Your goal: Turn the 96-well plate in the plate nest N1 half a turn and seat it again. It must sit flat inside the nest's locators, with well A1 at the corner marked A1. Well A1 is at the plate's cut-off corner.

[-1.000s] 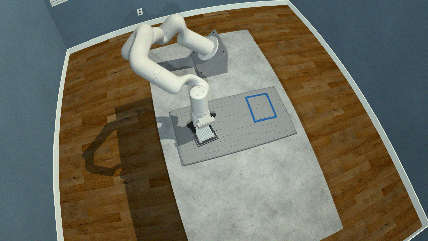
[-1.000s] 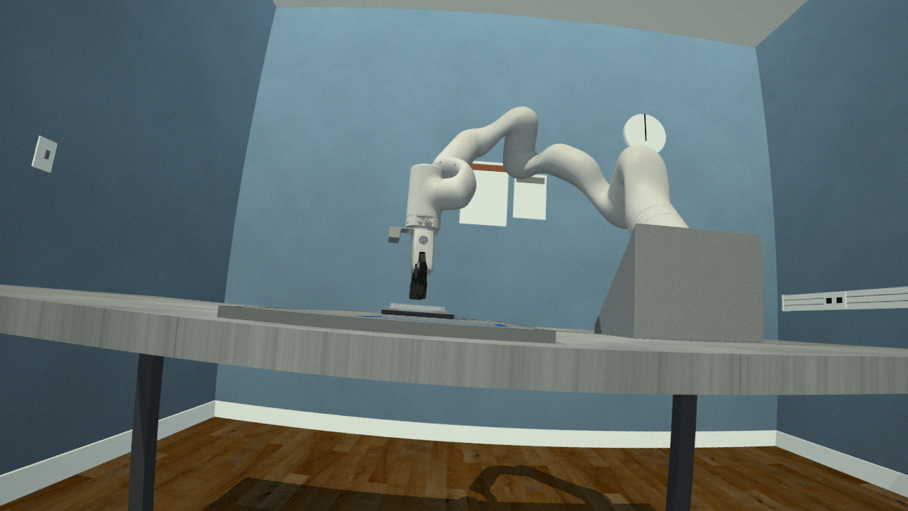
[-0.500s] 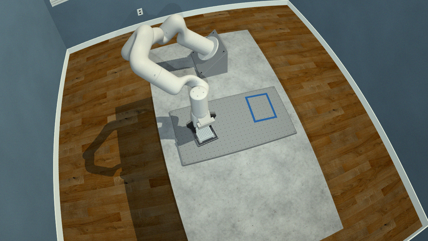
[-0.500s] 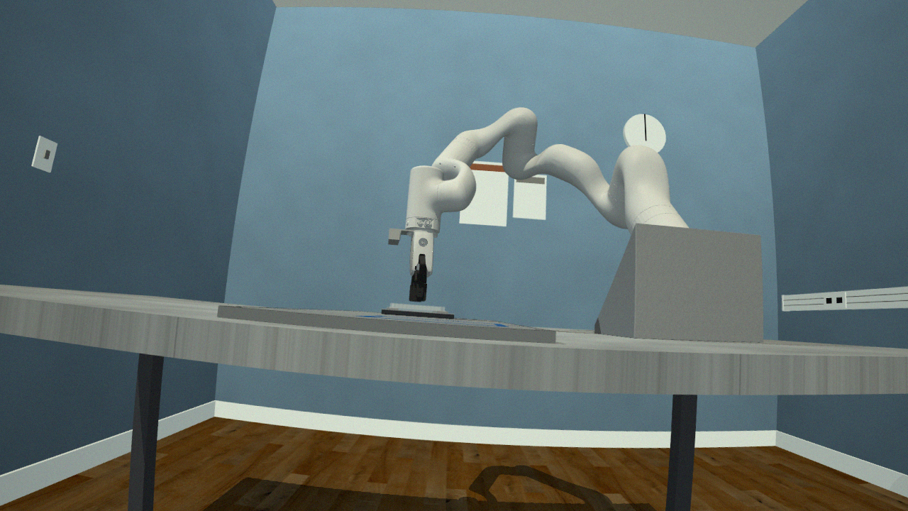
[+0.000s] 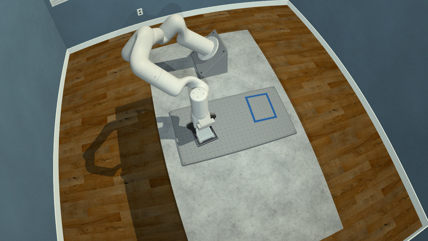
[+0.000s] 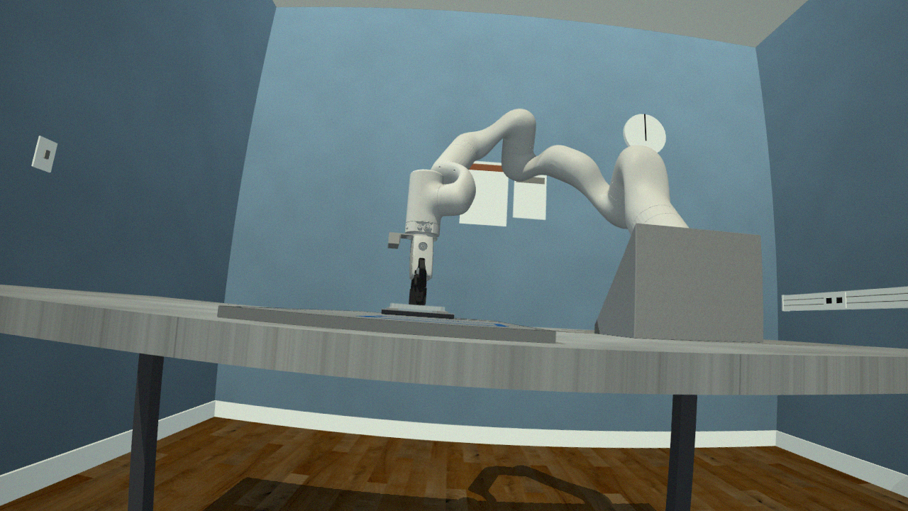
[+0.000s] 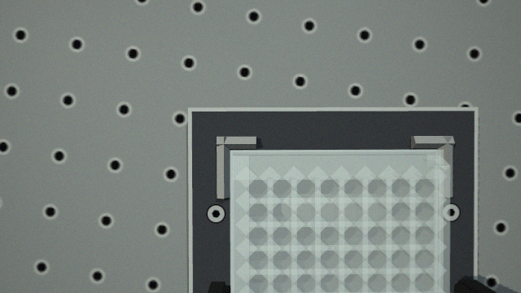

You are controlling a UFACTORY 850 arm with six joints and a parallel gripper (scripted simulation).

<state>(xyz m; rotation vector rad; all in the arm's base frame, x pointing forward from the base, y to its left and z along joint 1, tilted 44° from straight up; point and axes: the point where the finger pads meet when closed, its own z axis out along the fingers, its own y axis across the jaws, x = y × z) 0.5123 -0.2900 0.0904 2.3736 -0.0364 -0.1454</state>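
Now: the 96-well plate 2 cm below my hand. Also, from my hand: dark plate nest: 3 cm below.
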